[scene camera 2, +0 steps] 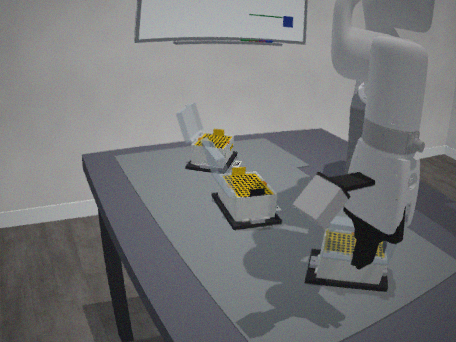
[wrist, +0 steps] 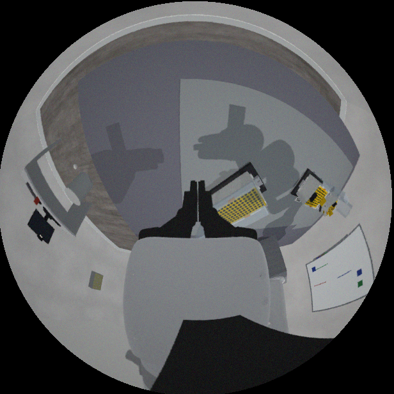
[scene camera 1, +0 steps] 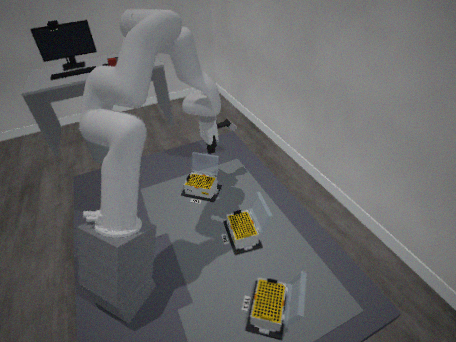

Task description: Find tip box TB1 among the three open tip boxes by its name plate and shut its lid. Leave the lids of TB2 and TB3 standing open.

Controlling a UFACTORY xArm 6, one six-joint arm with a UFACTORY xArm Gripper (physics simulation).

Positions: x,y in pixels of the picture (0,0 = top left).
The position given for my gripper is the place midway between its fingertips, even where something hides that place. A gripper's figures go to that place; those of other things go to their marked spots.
Scene:
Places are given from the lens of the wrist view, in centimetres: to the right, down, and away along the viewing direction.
my gripper [wrist: 197,189]: 0, -1, 14
grey mat [wrist: 223,126]: 5, -13, 18

